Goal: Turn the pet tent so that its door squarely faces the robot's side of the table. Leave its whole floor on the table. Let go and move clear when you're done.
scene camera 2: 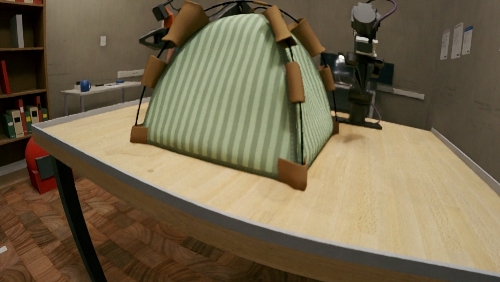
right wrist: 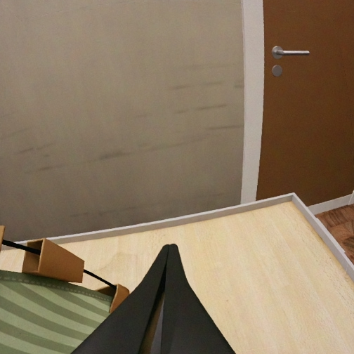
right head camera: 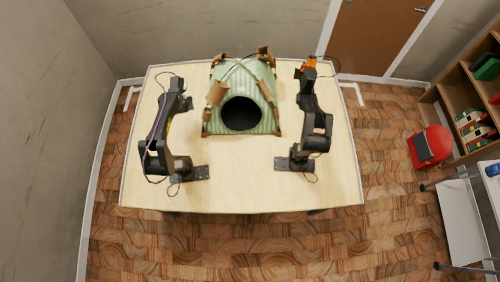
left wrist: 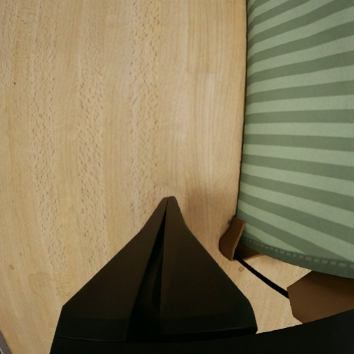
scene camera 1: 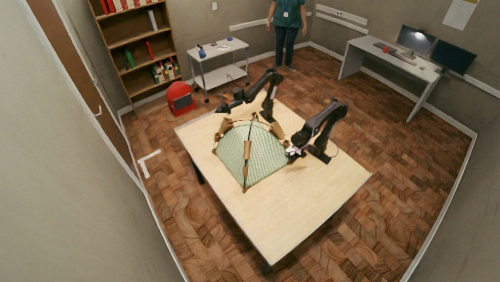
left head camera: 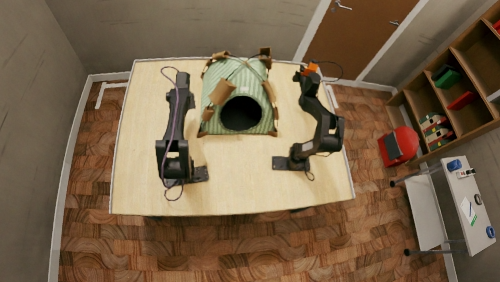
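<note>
The green striped pet tent [left head camera: 215, 70] [right head camera: 230, 72] [scene camera 1: 265, 150] [scene camera 2: 215, 90] [left wrist: 300, 125] [right wrist: 45, 320] stands upright, its floor corners resting on the table [left head camera: 240, 192] [right head camera: 240, 190] [scene camera 2: 400, 200]. Its round dark door [left head camera: 241, 113] [right head camera: 241, 113] faces the robot's side, and the front floor edge looks about parallel to the near table edge. My left gripper [right head camera: 190, 104] [left wrist: 170, 204] is shut and empty, left of the tent in the head views, with a gap. My right gripper [left head camera: 297, 76] [right head camera: 297, 74] [right wrist: 171, 251] is shut and empty, raised on the tent's right side, apart from it.
Brown sleeves and thin black poles stick out around the tent; one wide sleeve [left head camera: 222, 91] [right head camera: 218, 93] leans out on the door's upper left. A raised grey rim [scene camera 2: 240, 237] [right wrist: 175, 220] borders the table. The two arm bases [left head camera: 200, 175] [left head camera: 284, 163] stand nearer the front edge.
</note>
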